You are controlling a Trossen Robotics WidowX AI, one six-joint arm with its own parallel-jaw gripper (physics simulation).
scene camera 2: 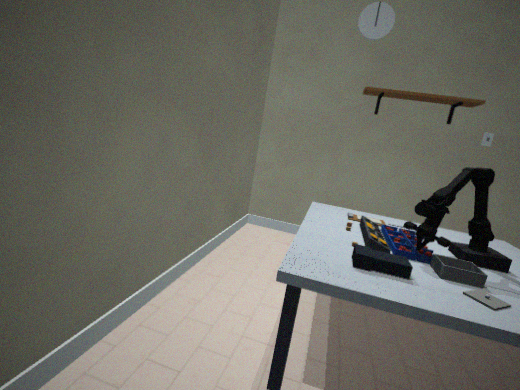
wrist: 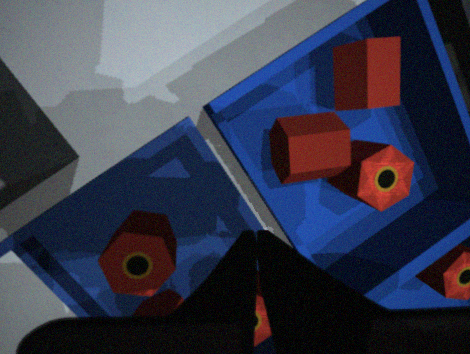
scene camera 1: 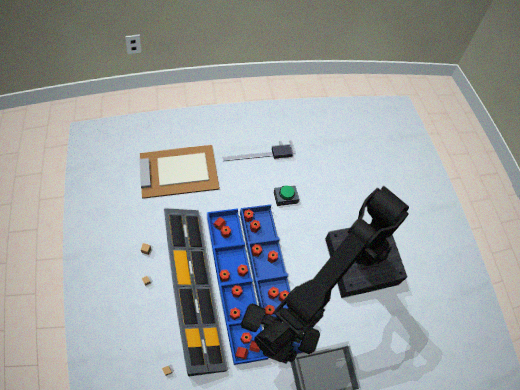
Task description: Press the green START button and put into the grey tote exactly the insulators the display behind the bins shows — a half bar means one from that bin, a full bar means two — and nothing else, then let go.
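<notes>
My gripper [scene camera 2: 419, 246] [wrist: 255, 241] is shut and empty, low over the blue bins at the tote end; the arm hides its tips in scene camera 1. In the wrist view, a red insulator [wrist: 137, 265] stands in the left bin, another partly shows below it, and part of one shows through the narrow finger gap. The right bin holds a standing insulator [wrist: 386, 178] and two lying ones [wrist: 317, 147] [wrist: 367, 73]. The display [scene camera 1: 182, 213] shows a full left bar in its second row and two half bars in its fourth. Green button [scene camera 1: 287, 192]; grey tote [scene camera 1: 353, 367] [scene camera 2: 457, 272], its visible floor bare.
A clipboard [scene camera 1: 182, 169] and a caliper [scene camera 1: 282, 151] lie beyond the bins. Small wooden cubes [scene camera 1: 146, 248] [scene camera 1: 146, 280] [scene camera 1: 167, 370] lie behind the display. A long black box [scene camera 2: 382, 262] and a flat plate [scene camera 2: 487, 299] lie near the table edge.
</notes>
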